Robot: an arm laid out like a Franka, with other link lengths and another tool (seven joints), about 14 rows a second.
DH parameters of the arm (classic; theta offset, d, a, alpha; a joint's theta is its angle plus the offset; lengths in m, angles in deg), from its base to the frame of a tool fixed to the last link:
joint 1: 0 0.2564 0 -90
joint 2: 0 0 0 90
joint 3: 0 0.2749 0.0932 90
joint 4: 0 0 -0.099 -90
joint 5: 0 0.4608 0 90
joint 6: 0 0 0.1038 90
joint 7: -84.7 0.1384 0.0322 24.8
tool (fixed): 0 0.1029 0 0
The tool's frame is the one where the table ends.
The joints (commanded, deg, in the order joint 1, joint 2, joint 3, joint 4, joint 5, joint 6, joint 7), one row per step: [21.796, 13.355, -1.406, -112.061, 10.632, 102.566, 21.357]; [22.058, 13.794, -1.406, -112.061, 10.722, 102.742, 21.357]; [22.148, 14.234, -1.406, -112.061, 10.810, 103.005, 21.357]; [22.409, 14.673, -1.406, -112.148, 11.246, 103.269, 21.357]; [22.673, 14.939, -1.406, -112.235, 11.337, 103.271, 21.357]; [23.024, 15.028, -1.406, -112.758, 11.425, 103.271, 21.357]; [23.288, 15.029, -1.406, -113.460, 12.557, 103.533, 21.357]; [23.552, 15.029, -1.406, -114.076, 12.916, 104.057, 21.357]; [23.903, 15.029, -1.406, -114.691, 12.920, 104.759, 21.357]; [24.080, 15.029, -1.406, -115.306, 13.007, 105.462, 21.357]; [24.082, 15.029, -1.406, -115.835, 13.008, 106.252, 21.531]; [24.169, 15.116, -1.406, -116.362, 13.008, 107.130, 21.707]
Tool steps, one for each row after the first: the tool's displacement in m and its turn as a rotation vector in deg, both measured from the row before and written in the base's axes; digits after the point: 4 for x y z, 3 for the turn. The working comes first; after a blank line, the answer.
Tool pose at each row, in the base's axes (x y z in m, rotation vector in deg; the steps are taken from these numbers as rounded here): [0.5118, 0.2812, 0.0811, -106.565, -87.297, 43.018]; [0.5099, 0.2835, 0.0768, -106.317, -87.317, 43.366]; [0.5092, 0.2844, 0.0723, -106.226, -87.201, 43.544]; [0.5069, 0.2877, 0.0677, -105.878, -86.960, 43.646]; [0.5041, 0.2898, 0.0645, -105.568, -86.948, 44.086]; [0.4984, 0.2916, 0.0599, -105.116, -86.858, 44.848]; [0.4927, 0.2961, 0.0562, -104.481, -85.990, 44.645]; [0.4890, 0.2984, 0.0520, -104.289, -85.848, 44.624]; [0.4856, 0.3003, 0.0473, -104.259, -86.136, 44.707]; [0.4830, 0.3010, 0.0428, -104.313, -86.186, 44.649]; [0.4825, 0.3004, 0.0387, -104.726, -86.046, 44.383]; [0.4815, 0.3004, 0.0337, -105.111, -85.979, 44.158]

[-0.0019, 0.0023, -0.0043, -0.052, 0.264, 0.184]; [-0.0007, 0.0009, -0.0045, -0.034, 0.180, 0.000]; [-0.0023, 0.0033, -0.0046, 0.194, 0.358, -0.038]; [-0.0028, 0.0021, -0.0032, -0.064, 0.351, 0.209]; [-0.0057, 0.0018, -0.0046, -0.161, 0.594, 0.294]; [-0.0057, 0.0045, -0.0037, 0.632, 0.728, -0.481]; [-0.0037, 0.0023, -0.0042, 0.153, 0.173, -0.052]; [-0.0034, 0.0019, -0.0047, -0.062, -0.101, 0.228]; [-0.0026, 0.0007, -0.0045, -0.005, -0.079, 0.001]; [-0.0005, -0.0006, -0.0041, -0.091, -0.261, -0.287]; [-0.0010, 0.0000, -0.0050, -0.107, -0.268, -0.217]
